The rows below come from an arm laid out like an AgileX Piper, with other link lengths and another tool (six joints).
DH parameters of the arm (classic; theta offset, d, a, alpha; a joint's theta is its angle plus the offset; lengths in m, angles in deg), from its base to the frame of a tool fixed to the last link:
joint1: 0 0.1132 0 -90
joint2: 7.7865 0 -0.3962 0
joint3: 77.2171 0 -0.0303 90
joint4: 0 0.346 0 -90
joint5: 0 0 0 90
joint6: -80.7 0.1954 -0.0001 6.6
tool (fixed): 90 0.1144 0 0
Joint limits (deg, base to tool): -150..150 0..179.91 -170..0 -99.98..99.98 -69.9..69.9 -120..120
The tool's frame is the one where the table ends.
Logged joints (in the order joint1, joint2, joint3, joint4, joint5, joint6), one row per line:
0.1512, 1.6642, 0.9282, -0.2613, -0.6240, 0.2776
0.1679, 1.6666, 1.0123, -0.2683, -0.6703, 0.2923
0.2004, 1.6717, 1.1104, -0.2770, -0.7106, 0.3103
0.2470, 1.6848, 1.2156, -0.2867, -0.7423, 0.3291
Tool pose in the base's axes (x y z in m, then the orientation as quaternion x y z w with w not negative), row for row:
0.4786, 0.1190, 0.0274, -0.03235, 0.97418, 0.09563, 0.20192
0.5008, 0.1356, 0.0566, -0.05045, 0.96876, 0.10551, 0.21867
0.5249, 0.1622, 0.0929, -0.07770, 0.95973, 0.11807, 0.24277
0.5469, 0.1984, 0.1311, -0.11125, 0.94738, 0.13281, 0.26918
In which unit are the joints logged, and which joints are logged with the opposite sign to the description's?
The joints are logged in radians. Opposite sign: joint3, joint4, joint5, joint6.
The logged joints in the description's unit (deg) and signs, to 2 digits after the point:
8.66, 95.35, -53.18, 14.97, 35.75, -15.91
9.62, 95.49, -58.00, 15.37, 38.41, -16.75
11.48, 95.78, -63.62, 15.87, 40.71, -17.78
14.15, 96.53, -69.65, 16.43, 42.53, -18.86

